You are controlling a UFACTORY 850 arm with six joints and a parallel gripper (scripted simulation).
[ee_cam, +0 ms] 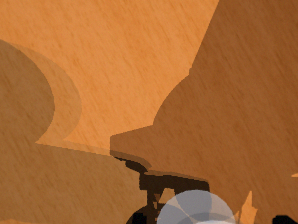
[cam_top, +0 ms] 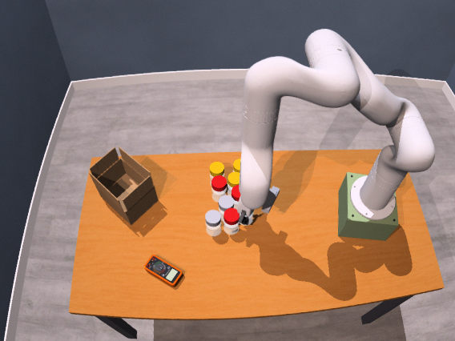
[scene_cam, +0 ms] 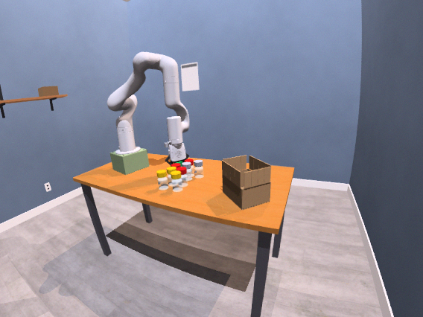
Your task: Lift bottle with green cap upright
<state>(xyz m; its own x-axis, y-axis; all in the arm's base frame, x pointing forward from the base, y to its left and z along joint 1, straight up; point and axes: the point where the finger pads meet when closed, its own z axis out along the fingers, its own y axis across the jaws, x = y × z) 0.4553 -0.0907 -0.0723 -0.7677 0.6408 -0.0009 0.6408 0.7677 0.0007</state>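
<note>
Right now the green-capped bottle is 1 cm ahead of my hand, 1 cm to the right of it and 1 cm below it. From my hand the other things lie so: multimeter 34 cm ahead, 15 cm to the left, 4 cm below.
</note>
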